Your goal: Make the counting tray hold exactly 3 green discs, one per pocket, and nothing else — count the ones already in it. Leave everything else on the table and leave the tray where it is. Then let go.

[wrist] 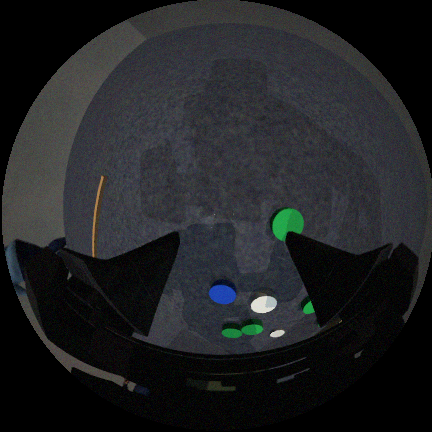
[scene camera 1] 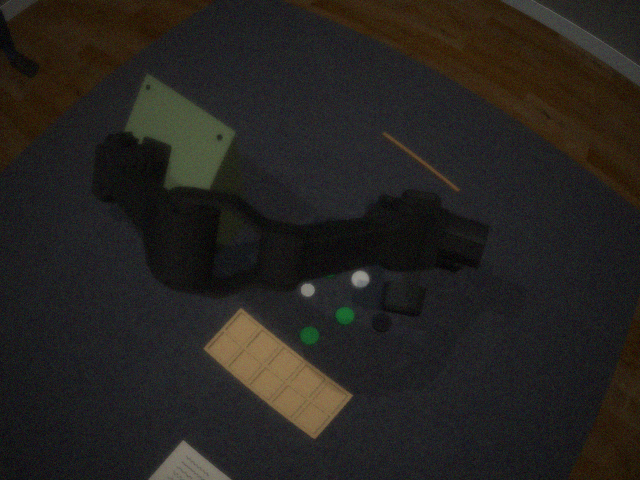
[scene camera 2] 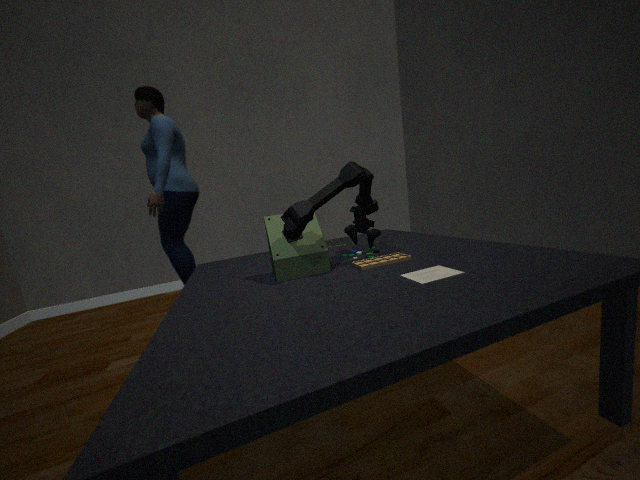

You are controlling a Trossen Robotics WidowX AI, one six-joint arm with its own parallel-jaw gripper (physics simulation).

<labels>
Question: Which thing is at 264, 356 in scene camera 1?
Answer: A tan counting tray.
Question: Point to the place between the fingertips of my gripper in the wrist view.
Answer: At 234, 237
</labels>
